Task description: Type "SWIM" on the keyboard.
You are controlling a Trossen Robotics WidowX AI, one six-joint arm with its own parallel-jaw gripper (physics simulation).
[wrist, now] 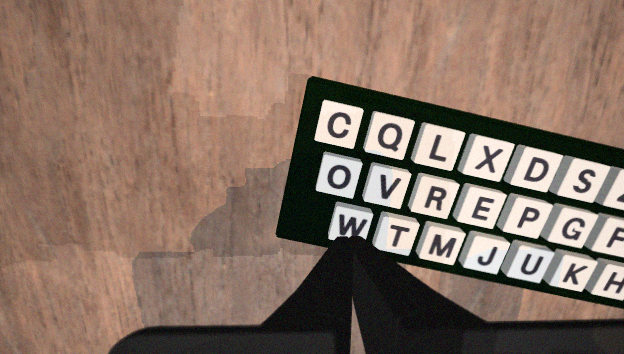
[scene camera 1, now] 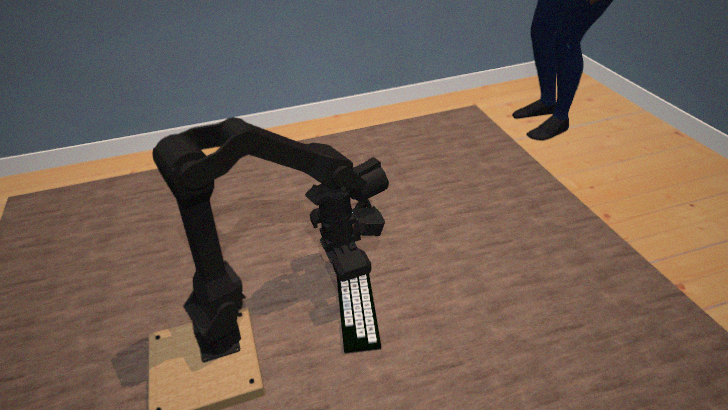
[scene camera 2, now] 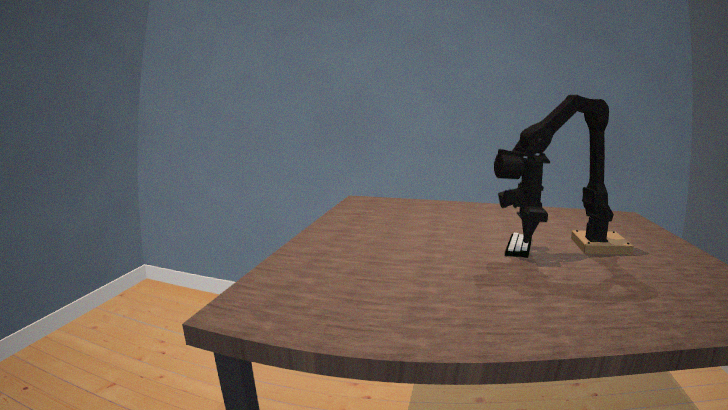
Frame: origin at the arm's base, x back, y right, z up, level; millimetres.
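Seen in the pictures: gripper, fingertip midpoint: [wrist: 348, 248] [scene camera 2: 525, 242]; arm's base, origin of the base link: [scene camera 1: 219, 342] [scene camera 2: 596, 239].
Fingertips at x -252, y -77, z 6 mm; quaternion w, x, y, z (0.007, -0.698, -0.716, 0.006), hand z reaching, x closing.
Note:
Offsets run from my fingertips to a thing's middle. Level surfaces: height alone.
The keyboard @(dx -4, dy +75, dz -23 mm) [scene camera 1: 360, 345] [scene camera 2: 516, 244] [wrist: 300, 200] is a dark green board with three rows of white letter keys. My gripper [scene camera 2: 527, 241] [wrist: 348, 248] is shut and empty, pointing down. Its fingertips are at the lower edge of the W key @(dx -1, dy +2, dz -17 mm) [wrist: 351, 223] and cover part of it; they look down at key height, but whether the key is pressed cannot be told. The M key @(dx +7, dy +38, dz -17 mm) [wrist: 443, 246] [scene camera 1: 345, 290] is two keys along from W. The S key @(dx -20, dy +88, dz -17 mm) [wrist: 583, 181] [scene camera 1: 367, 305] is in the top row. The I key @(dx -3, dy +161, dz -17 mm) [scene camera 1: 372, 338] is at the far end. The gripper body hides the fingertips in scene camera 1.
The arm's wooden base plate [scene camera 1: 203, 387] [scene camera 2: 608, 248] stands on the brown table @(dz -32 mm) [scene camera 1: 509, 305] [scene camera 2: 382, 295], beside the keyboard. The table's edges show in both scene views. A person's legs [scene camera 1: 556, 61] stand on the floor beyond the table.

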